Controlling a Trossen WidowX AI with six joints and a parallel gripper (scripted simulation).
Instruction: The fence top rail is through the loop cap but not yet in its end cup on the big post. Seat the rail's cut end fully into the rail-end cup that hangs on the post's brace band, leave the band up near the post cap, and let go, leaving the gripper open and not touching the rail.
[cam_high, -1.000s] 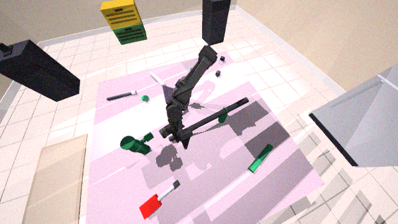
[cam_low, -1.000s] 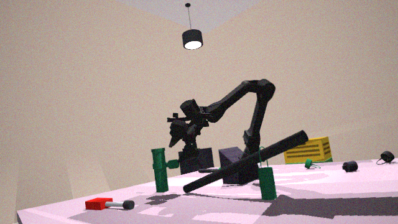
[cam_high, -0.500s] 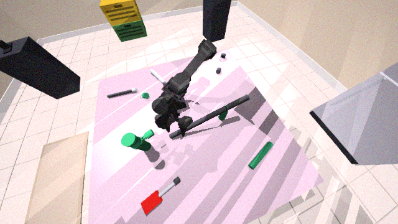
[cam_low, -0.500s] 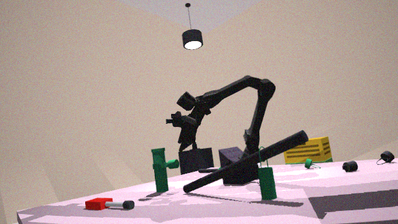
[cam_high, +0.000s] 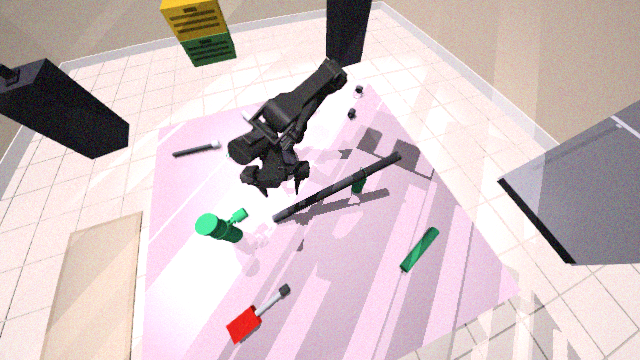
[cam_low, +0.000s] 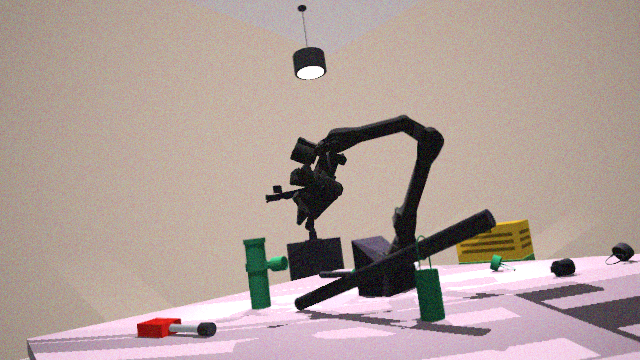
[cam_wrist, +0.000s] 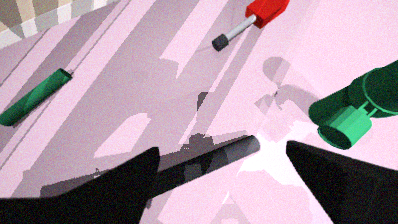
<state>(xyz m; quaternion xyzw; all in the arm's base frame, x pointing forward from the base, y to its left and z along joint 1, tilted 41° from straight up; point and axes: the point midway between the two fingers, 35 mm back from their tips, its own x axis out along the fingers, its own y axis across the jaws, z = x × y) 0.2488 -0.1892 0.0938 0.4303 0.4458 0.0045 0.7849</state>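
Now: the green rail-end cup 4 cm behind my gripper tip, 17 cm to the right of it and 11 cm below it. Round my gripper tip: red-headed tool (25 cm ahead, 20 cm to the right, 21 cm below).
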